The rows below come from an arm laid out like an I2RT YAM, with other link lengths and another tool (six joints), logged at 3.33 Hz.
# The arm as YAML. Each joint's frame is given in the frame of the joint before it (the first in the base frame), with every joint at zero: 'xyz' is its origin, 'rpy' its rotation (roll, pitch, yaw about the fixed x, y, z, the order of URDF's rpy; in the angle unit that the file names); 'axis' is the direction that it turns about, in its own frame. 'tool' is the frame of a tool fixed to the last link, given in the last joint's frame.
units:
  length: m
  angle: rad
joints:
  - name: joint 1
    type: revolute
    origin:
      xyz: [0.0, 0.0, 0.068]
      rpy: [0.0, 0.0, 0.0]
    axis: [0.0, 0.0, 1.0]
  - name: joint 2
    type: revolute
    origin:
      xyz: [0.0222, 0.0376, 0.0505]
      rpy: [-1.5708, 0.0, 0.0]
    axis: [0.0, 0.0, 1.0]
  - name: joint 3
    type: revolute
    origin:
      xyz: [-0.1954, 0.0, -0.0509]
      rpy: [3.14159, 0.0, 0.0]
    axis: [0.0, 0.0, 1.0]
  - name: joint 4
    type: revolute
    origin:
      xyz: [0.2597, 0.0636, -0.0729]
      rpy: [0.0, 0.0, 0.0]
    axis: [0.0, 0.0, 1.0]
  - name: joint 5
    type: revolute
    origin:
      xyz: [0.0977, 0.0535, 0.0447]
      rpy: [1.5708, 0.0, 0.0]
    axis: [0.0, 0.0, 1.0]
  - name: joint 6
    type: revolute
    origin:
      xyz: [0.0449, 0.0, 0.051]
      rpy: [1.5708, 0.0, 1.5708]
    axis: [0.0, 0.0, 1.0]
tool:
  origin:
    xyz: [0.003, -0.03, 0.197]
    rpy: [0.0, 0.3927, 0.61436]
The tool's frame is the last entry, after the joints.
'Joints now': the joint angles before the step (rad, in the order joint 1, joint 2, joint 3, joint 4, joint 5, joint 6). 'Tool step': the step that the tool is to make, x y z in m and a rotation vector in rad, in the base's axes. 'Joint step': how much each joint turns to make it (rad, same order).
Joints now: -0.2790, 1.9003, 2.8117, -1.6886, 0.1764, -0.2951
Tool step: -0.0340, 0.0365, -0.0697, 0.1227, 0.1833, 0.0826
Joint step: -0.0001, -0.2200, -0.4251, -0.0025, -0.1045, -0.0210
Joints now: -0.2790, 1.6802, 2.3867, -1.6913, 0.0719, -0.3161
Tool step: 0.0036, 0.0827, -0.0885, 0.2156, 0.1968, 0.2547
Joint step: 0.0542, 0.0504, -0.2039, 0.0041, -0.2319, -0.1085
